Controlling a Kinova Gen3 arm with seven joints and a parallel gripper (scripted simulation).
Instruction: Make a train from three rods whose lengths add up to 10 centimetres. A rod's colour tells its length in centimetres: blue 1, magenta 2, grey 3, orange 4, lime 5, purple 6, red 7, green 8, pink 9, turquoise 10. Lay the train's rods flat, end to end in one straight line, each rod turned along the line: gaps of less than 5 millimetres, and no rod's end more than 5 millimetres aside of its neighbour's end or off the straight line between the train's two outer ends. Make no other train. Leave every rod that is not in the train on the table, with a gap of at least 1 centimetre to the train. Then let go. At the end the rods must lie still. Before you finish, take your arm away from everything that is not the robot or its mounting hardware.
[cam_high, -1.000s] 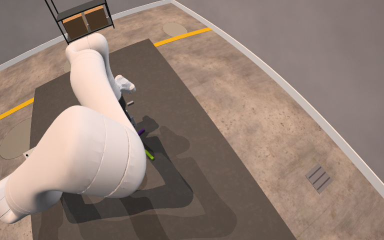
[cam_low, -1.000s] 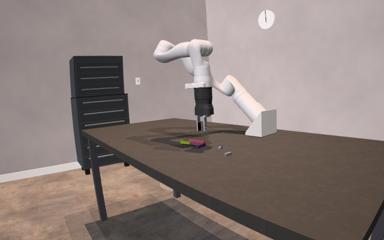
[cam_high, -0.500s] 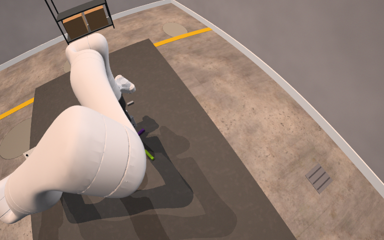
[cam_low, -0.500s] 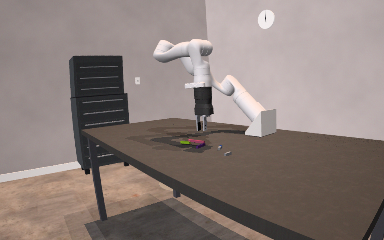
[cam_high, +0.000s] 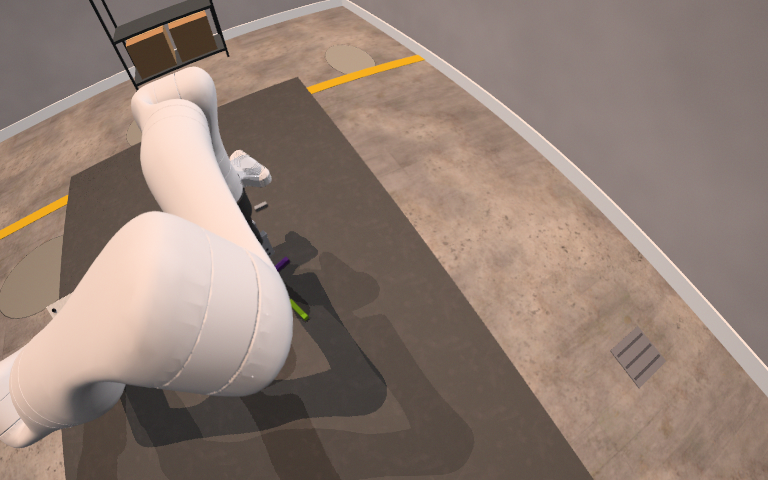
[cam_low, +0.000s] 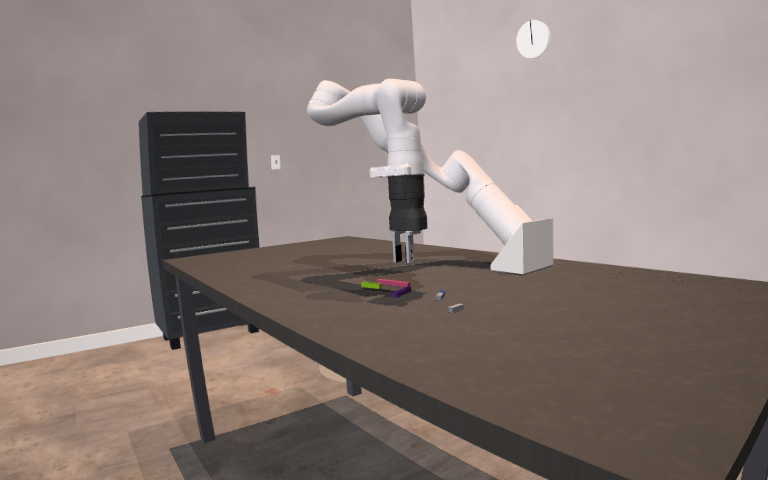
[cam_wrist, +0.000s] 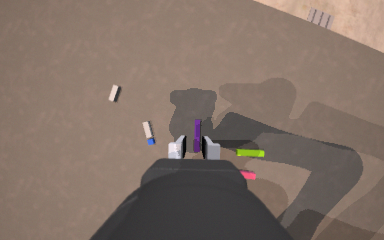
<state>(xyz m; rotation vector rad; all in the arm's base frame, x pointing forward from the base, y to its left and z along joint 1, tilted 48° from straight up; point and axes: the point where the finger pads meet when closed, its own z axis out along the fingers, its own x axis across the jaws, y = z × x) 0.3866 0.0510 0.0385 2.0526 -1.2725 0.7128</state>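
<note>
Now: the purple rod 80 mm below my hand and 10 mm ahead of it. From my hand the other things lie so: lime rod (110 mm to the right, 80 mm below, 20 mm ahead); then pink rod (90 mm to the right, 80 mm below, 30 mm behind); then blue rod (80 mm below, 70 mm to the left, 40 mm behind).
</note>
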